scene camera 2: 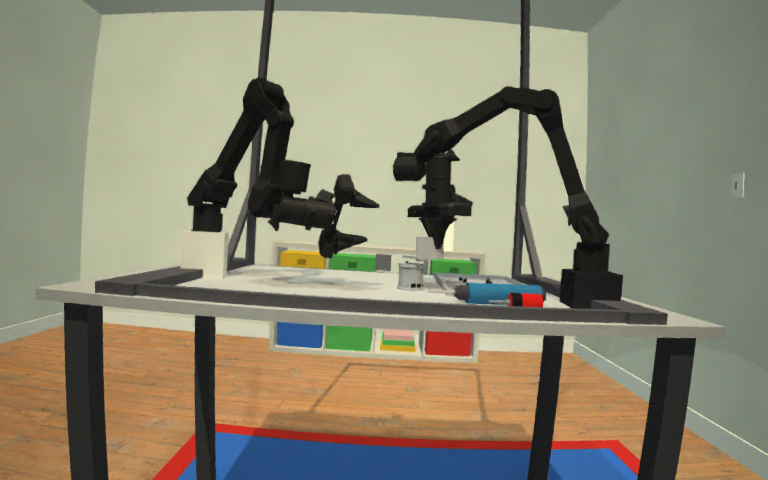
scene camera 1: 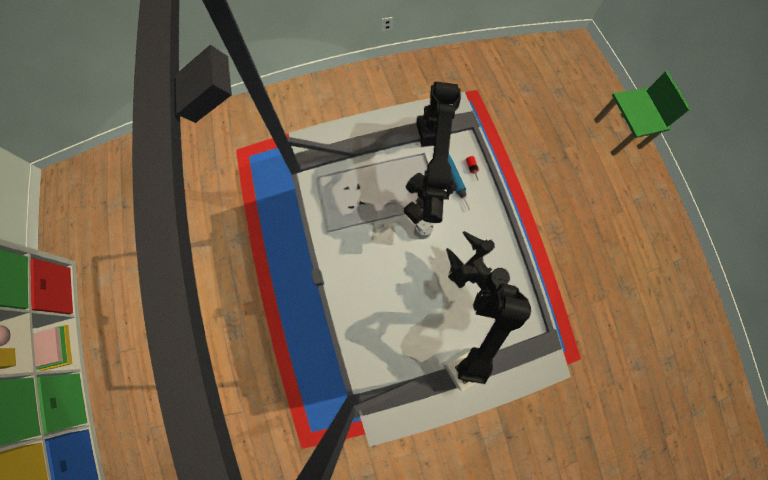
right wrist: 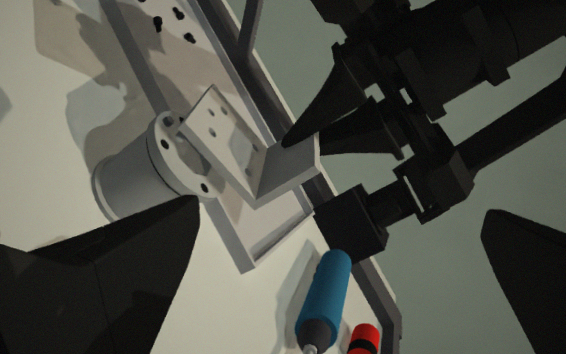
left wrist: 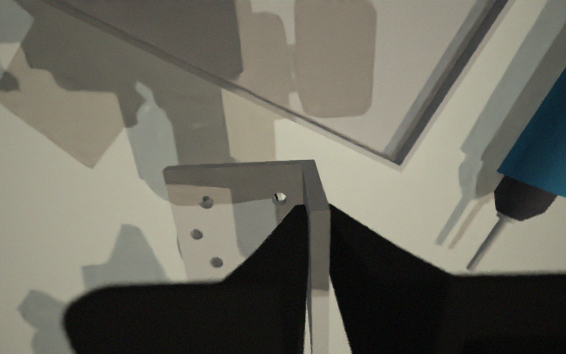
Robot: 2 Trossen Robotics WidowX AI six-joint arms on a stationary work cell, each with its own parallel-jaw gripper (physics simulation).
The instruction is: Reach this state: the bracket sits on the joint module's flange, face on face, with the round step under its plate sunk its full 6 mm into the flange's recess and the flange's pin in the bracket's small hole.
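Pixels of known places: left gripper, fingertip midpoint: (scene camera 2: 437, 248) (right wrist: 286, 149) (left wrist: 312, 214); right gripper, fingertip midpoint: (scene camera 2: 372, 223) (scene camera 1: 455, 240) (right wrist: 342, 217); left arm's base, link origin: (scene camera 2: 591, 271) (scene camera 1: 432, 125) (right wrist: 372, 213); right arm's base, link origin: (scene camera 2: 206, 231) (scene camera 1: 468, 370).
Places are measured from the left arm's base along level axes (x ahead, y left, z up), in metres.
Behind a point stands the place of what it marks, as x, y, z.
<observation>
My left gripper (scene camera 2: 438, 244) {0.326, -0.101, 0.026} (left wrist: 312, 214) {0.326, -0.101, 0.026} (right wrist: 286, 149) {0.326, -0.101, 0.026} is shut on the upright wall of the grey L-shaped bracket (scene camera 2: 425, 247) {0.353, -0.082, 0.028} (left wrist: 207, 222) {0.362, -0.138, 0.006} (right wrist: 227, 142) {0.371, -0.117, 0.006}. The bracket's holed plate is held roughly level just above the joint module (scene camera 1: 423, 229) (scene camera 2: 410, 277) {0.383, -0.092, -0.043} (right wrist: 135, 175) {0.411, -0.120, -0.038}. In the right wrist view, a gap shows between the plate and the flange (right wrist: 156, 159), and part of the round step shows under the plate. The recess is partly covered; whether pin and hole line up cannot be told. My right gripper (scene camera 1: 456, 241) {0.470, -0.049, 0.075} (scene camera 2: 372, 222) {0.470, -0.049, 0.075} (right wrist: 342, 217) {0.470, -0.049, 0.075} is open and empty, beside the module.
A shallow grey tray (scene camera 1: 325, 212) {0.253, -0.452, -0.058} (left wrist: 400, 162) {0.295, -0.036, -0.059} (right wrist: 232, 245) {0.302, -0.058, -0.066} lies beside the module. A blue tool (scene camera 1: 456, 176) {0.212, 0.042, -0.032} (scene camera 2: 501, 292) {0.198, 0.060, -0.047} (left wrist: 545, 145) {0.243, 0.029, -0.043} (right wrist: 327, 290) {0.224, 0.029, -0.038} and a red screwdriver (scene camera 1: 472, 164) {0.170, 0.119, -0.040} (scene camera 2: 526, 300) {0.165, 0.140, -0.049} (right wrist: 366, 334) {0.162, 0.111, -0.045} lie near the left arm's base. Dark frame bars edge the table.
</observation>
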